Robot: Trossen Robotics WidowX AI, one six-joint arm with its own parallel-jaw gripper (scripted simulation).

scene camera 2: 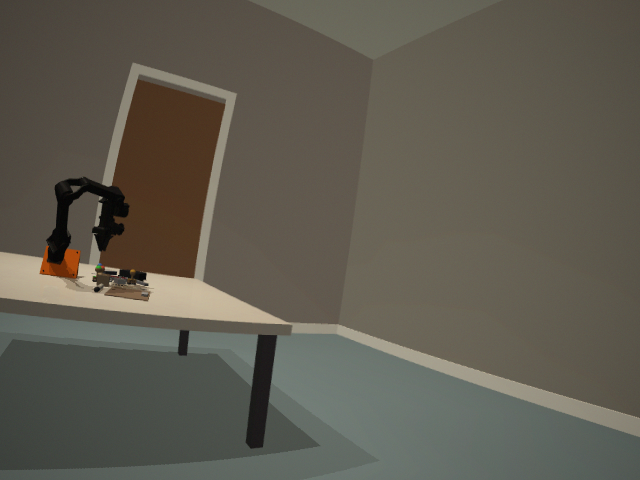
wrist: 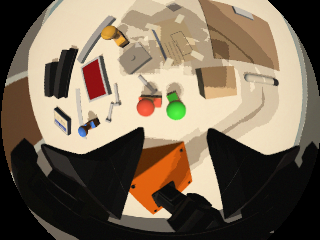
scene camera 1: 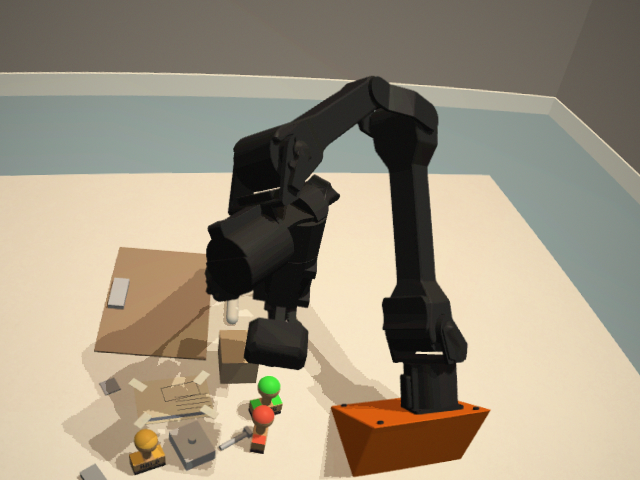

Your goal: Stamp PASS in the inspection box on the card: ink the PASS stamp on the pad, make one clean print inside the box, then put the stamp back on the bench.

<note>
I see my gripper point(scene camera 1: 271, 347), a green-knobbed stamp point(scene camera 1: 269, 387) and a red-knobbed stamp point(scene camera 1: 263, 416).
My gripper is seen too in the wrist view point(wrist: 176, 132).
</note>
